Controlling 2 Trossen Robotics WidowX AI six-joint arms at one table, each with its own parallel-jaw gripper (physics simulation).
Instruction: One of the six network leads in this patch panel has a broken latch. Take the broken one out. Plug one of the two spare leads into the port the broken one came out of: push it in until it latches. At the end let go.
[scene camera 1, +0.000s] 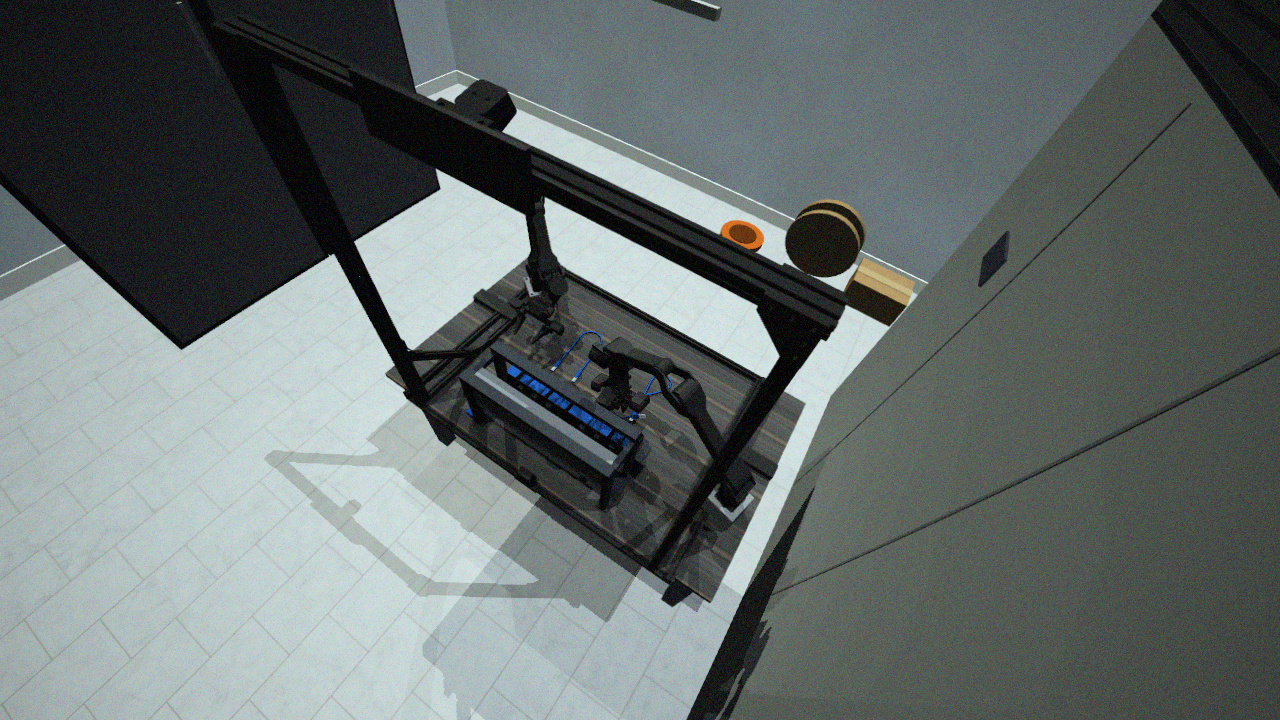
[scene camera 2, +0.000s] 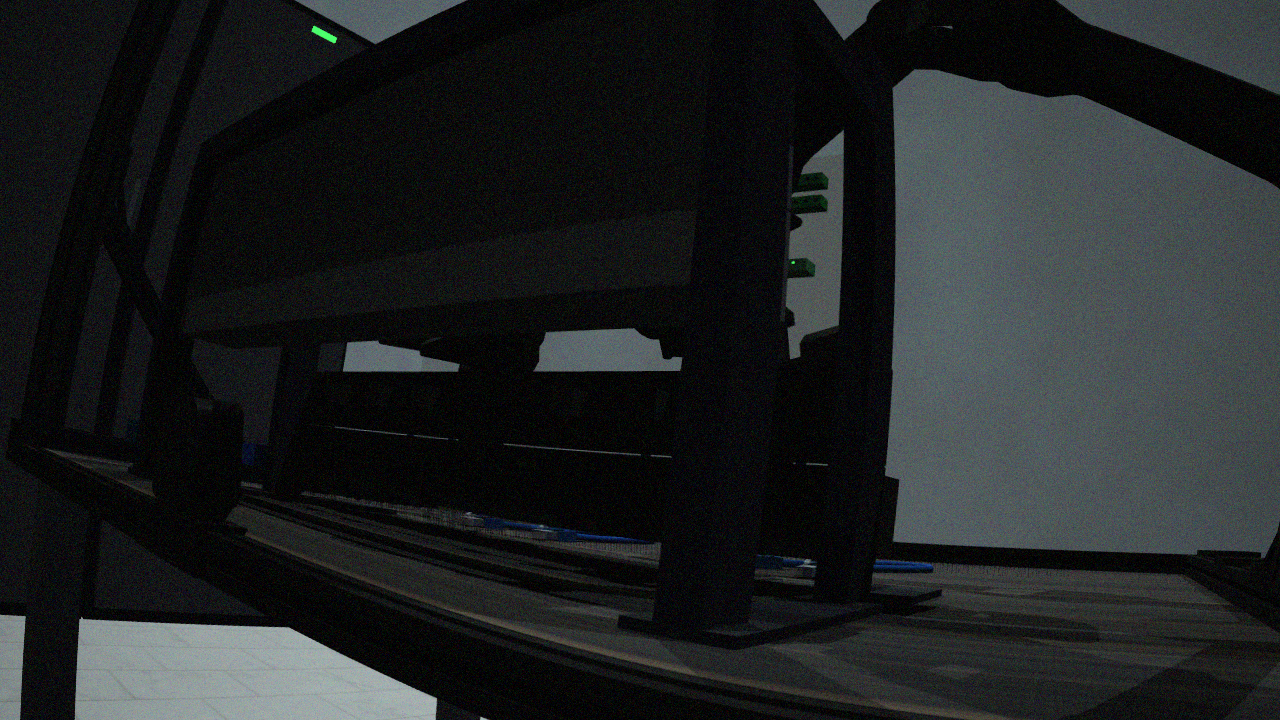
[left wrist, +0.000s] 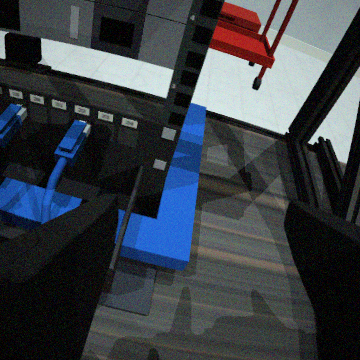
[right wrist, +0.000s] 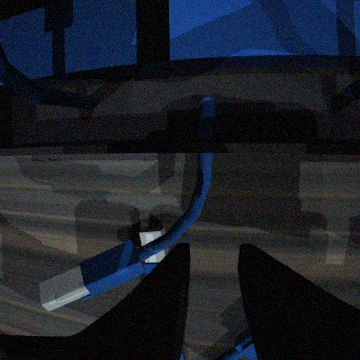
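Where they show: left gripper, fingertip midpoint: (scene camera 1: 522, 339) (scene camera 2: 399, 344) (left wrist: 204, 210); right gripper, fingertip midpoint: (scene camera 1: 620, 410) (right wrist: 213, 254); left arm's base at its link origin: (scene camera 1: 540, 284); right arm's base at its link origin: (scene camera 1: 730, 496).
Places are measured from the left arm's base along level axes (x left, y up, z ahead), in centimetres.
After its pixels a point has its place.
Note:
The patch panel (scene camera 1: 543, 413) @[x -15.0, y 17.3, z 62.0 cm] (left wrist: 145, 140) @[x -19.6, y 2.1, z 38.3 cm] has blue leads in it; two plugged leads (left wrist: 72, 140) @[x -15.0, y 2.5, z 40.8 cm] (left wrist: 11, 122) @[x -12.5, y 2.1, z 45.3 cm] show in the left wrist view. Which latch is broken cannot be told. A blue lead (right wrist: 112, 270) @[x 13.5, y -3.0, z 60.7 cm] with a pale plug curves down from the panel in the right wrist view, left of my right gripper (right wrist: 213, 254) @[x 9.9, y -2.6, z 58.0 cm] (scene camera 1: 624, 404) @[x 9.9, y -2.6, z 58.0 cm]. That gripper is slightly open over the table, with nothing seen between its fingertips. A second pale plug (right wrist: 152, 247) @[x 12.2, y -4.3, z 59.9 cm] lies behind the lead. A looped blue lead (scene camera 1: 588, 334) @[x 11.2, y -6.5, z 21.9 cm] lies behind the panel. My left gripper (left wrist: 204, 210) @[x -13.2, y 8.6, z 29.9 cm] (scene camera 1: 544, 334) @[x -13.2, y 8.6, z 29.9 cm] is wide open and empty, off the panel's end.
A dark frame with a post (scene camera 1: 358, 295) @[x -48.7, y 43.3, z 33.8 cm] and top beam (scene camera 1: 662, 214) @[x -6.2, y 96.7, z 88.0 cm] surrounds the table (scene camera 1: 760, 411) @[x 1.5, y 80.7, z 104.0 cm]. The panel's stand post (scene camera 2: 720, 402) @[x -5.6, y 0.0, z 84.5 cm] blocks much of scene camera 2, where blue leads (scene camera 2: 559, 534) @[x 1.9, y -6.3, z 39.6 cm] lie on the table behind. A blue block (left wrist: 175, 220) @[x -19.7, y -2.9, z 33.6 cm] borders the panel's end.

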